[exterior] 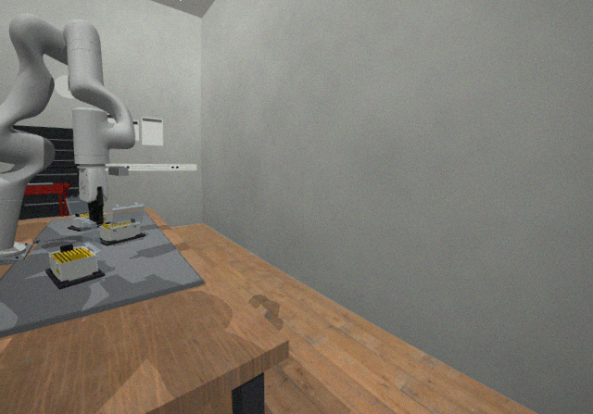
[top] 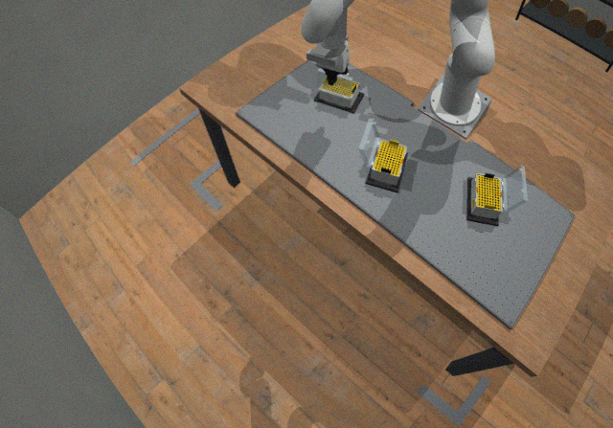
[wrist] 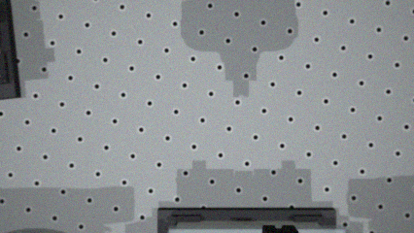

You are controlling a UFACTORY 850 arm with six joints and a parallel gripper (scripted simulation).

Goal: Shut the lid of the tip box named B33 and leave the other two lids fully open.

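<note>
Now: the tip box lid 20 mm behind my hand, 10 mm to the right of it and 40 mm below it.
</note>
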